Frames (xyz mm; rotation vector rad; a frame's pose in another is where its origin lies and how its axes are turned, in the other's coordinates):
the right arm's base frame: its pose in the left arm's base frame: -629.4 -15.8 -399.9 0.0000 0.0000 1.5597
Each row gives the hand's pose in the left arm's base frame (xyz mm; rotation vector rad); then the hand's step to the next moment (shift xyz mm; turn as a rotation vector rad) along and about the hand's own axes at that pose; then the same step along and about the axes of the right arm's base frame.
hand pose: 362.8 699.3 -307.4 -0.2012 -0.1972 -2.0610
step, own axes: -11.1 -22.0 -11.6 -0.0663 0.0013 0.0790
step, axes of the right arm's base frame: 17.1 15.0 -15.0 0.0739 -0.0365 0.0620
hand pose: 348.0 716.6 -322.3 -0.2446 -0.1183 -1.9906
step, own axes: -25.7 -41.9 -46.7 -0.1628 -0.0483 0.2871
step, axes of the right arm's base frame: 31.0 33.5 -50.1 0.2208 -0.0534 0.2443
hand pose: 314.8 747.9 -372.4 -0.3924 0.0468 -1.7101
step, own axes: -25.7 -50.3 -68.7 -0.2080 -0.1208 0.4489
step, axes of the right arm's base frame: 20.3 64.4 -57.9 0.3080 -0.0350 0.4041
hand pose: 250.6 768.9 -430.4 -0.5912 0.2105 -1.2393
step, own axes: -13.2 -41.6 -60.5 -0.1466 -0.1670 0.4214
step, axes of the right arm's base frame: -15.4 66.3 -30.5 0.2329 -0.0054 0.4156
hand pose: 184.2 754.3 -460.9 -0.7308 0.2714 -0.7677
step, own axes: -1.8 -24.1 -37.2 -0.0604 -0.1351 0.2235
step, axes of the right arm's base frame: -29.5 31.4 -10.5 0.0881 0.0094 0.2530
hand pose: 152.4 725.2 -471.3 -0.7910 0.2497 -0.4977
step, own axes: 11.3 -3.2 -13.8 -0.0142 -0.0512 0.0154
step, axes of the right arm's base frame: -16.2 -3.4 -7.4 -0.0140 0.0230 0.0483
